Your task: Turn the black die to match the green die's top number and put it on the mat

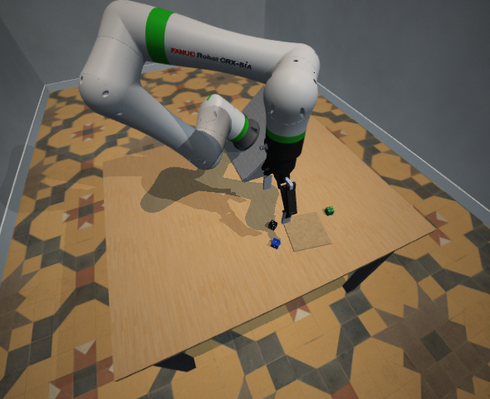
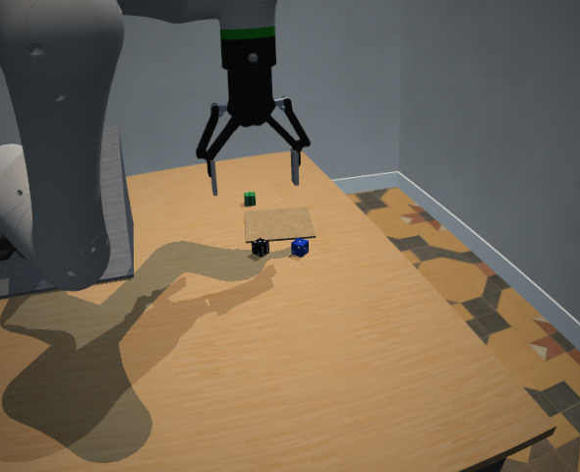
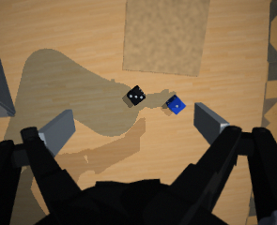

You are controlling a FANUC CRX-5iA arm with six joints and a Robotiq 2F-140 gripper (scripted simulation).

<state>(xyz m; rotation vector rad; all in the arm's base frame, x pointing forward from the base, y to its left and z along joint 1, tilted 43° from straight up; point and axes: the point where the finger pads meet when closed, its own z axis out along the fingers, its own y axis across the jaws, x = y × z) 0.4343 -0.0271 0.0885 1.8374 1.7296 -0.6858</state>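
My hand is 130 mm above the black die. From my hand the other things lie so: green die 30 mm ahead, 230 mm to the left, 130 mm below; tan mat 60 mm ahead, 100 mm to the left, 140 mm below; blue die 70 mm ahead, 30 mm to the right, 130 mm below.
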